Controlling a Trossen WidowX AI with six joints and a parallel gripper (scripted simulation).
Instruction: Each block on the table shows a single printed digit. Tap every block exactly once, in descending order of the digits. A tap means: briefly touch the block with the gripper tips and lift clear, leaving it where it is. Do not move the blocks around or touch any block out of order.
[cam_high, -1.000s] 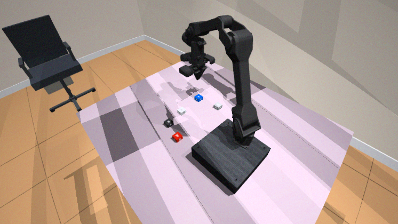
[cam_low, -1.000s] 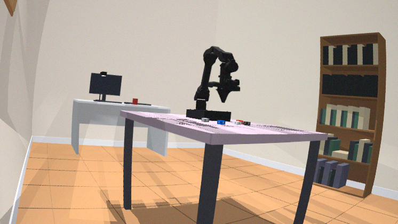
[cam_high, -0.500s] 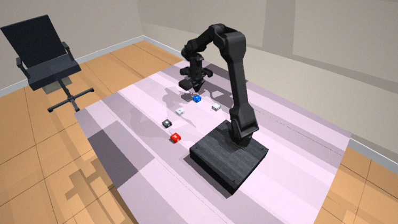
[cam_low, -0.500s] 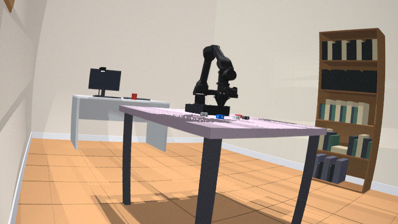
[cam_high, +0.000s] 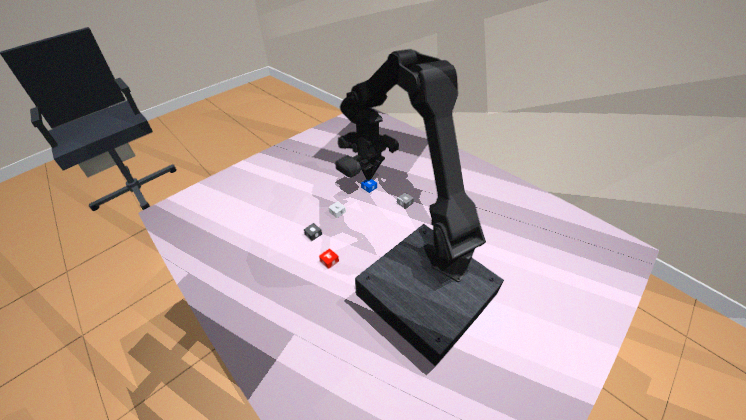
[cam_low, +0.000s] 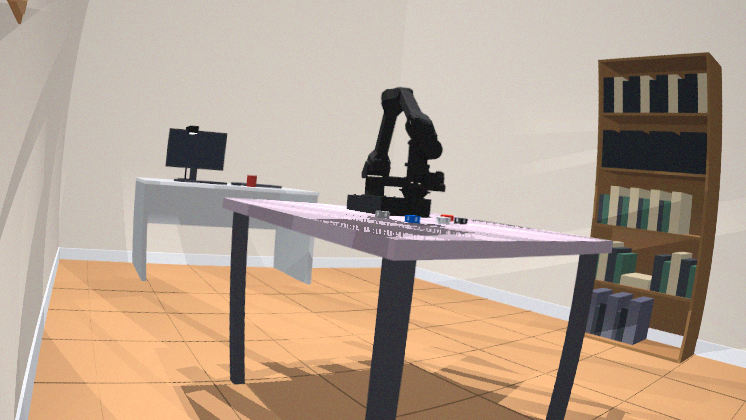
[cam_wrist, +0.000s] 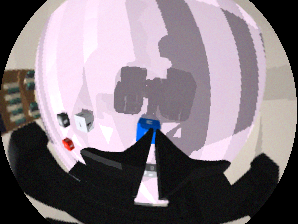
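The blue block is 10 mm behind my gripper tip, 10 mm to the left of it and 10 mm below it. Round my gripper tip: grey block: 130 mm behind, 10 mm to the left, 10 mm below; then white block: 140 mm to the left, 10 mm below; then black block: 230 mm to the left, 10 mm below.
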